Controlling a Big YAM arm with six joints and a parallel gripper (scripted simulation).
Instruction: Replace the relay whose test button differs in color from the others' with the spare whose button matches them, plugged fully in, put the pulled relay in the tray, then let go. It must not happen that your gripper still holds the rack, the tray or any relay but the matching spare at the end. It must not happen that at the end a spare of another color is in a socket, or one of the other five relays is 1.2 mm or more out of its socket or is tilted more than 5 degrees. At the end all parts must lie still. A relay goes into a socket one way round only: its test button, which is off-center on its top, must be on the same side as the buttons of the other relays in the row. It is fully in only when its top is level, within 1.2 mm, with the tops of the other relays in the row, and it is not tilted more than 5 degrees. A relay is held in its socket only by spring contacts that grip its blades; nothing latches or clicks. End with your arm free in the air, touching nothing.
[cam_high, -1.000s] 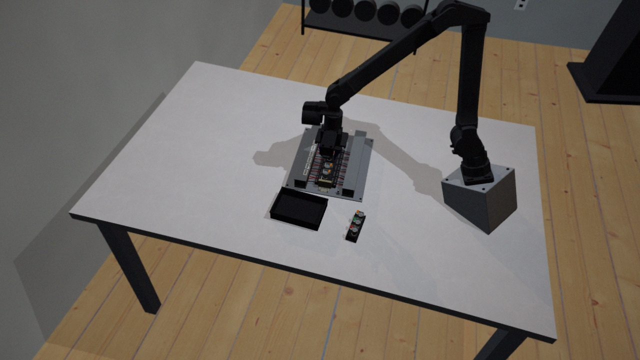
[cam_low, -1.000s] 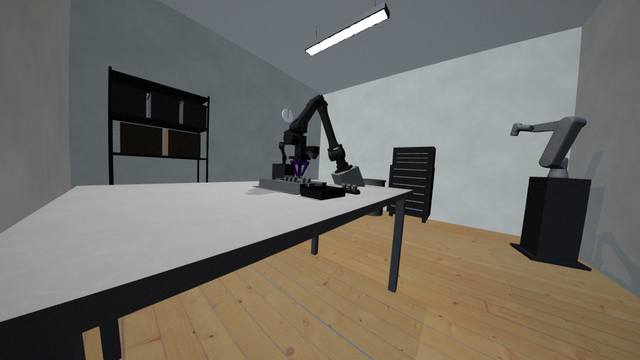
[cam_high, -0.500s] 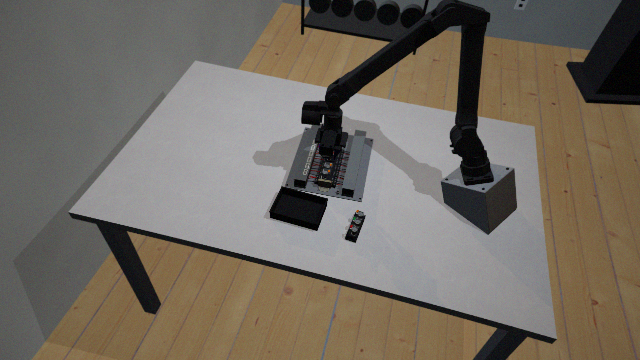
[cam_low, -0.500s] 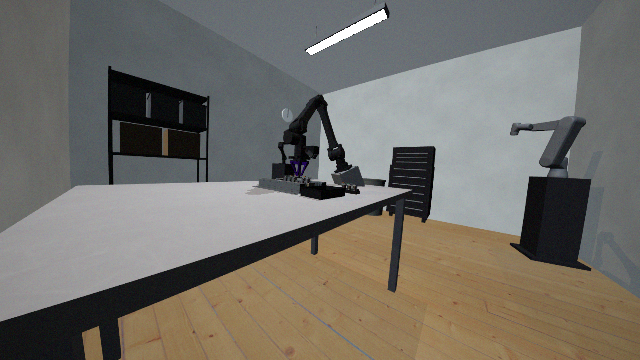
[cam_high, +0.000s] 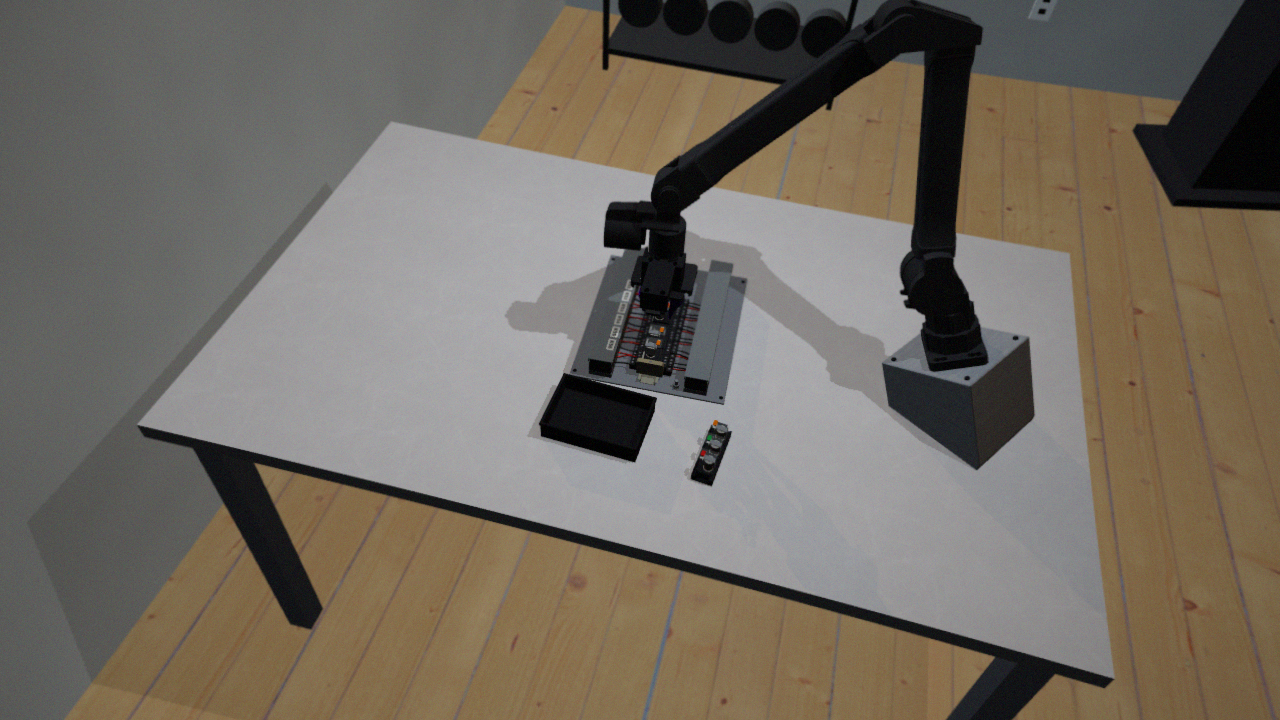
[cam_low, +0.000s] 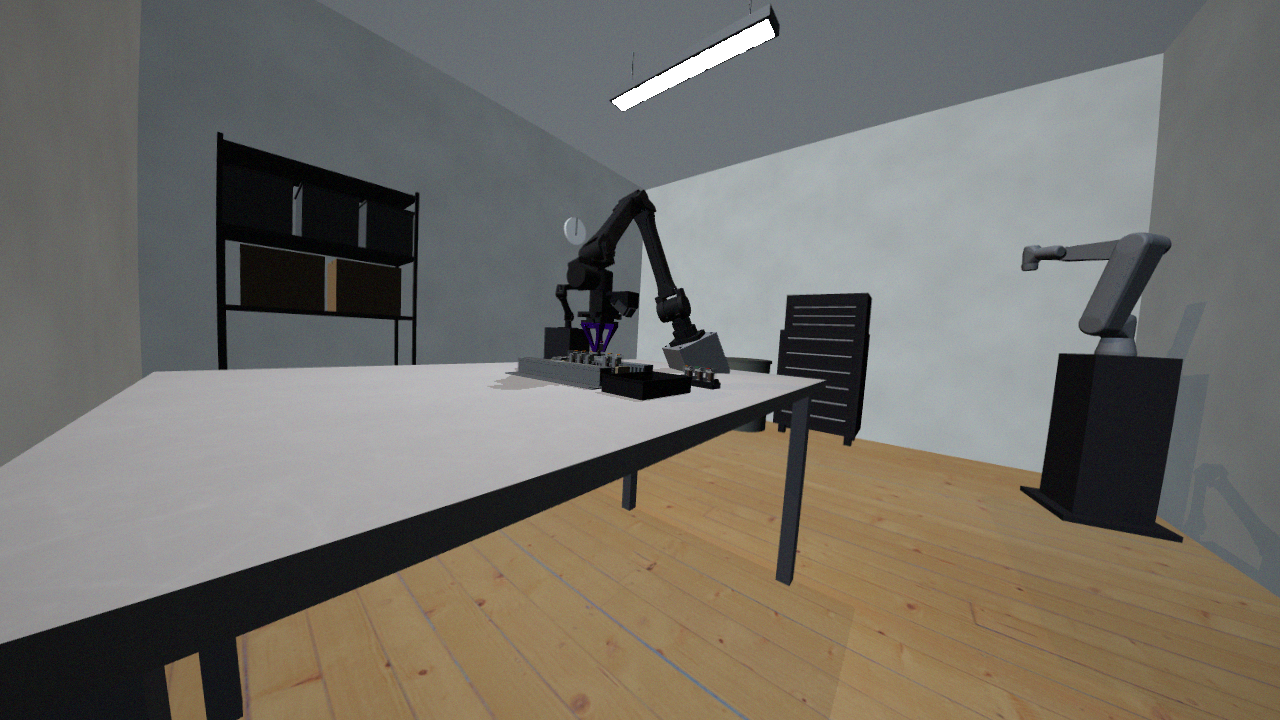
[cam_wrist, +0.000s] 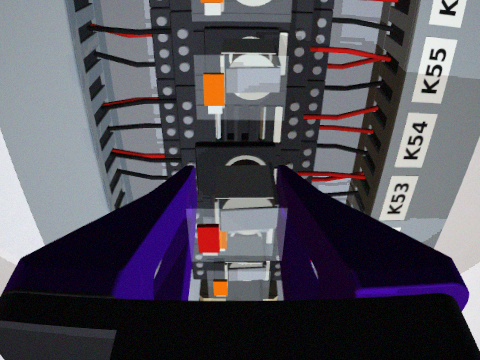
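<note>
The grey panel lies 10 mm behind my hand, 50 mm to the right of it and 80 mm below it.
</note>
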